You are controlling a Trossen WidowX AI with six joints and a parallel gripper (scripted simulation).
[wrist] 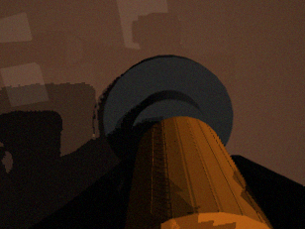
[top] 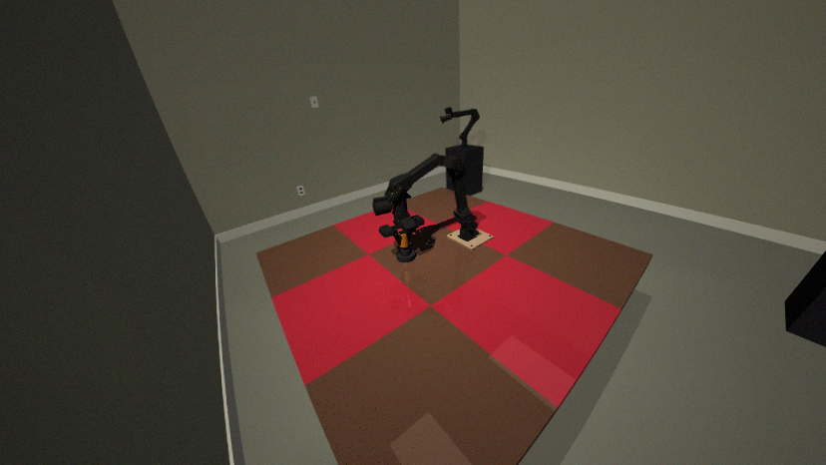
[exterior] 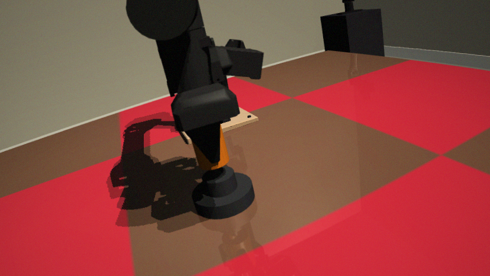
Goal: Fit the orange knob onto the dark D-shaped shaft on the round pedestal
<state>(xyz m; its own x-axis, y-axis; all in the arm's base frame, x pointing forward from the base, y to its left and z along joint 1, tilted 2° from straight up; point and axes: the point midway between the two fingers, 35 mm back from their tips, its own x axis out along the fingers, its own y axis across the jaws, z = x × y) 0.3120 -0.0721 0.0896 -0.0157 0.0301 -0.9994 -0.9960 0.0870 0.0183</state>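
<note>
My gripper tip is 2 cm below the orange knob. From my gripper tip the other things lie so: dark round pedestal (4 cm below).
</note>
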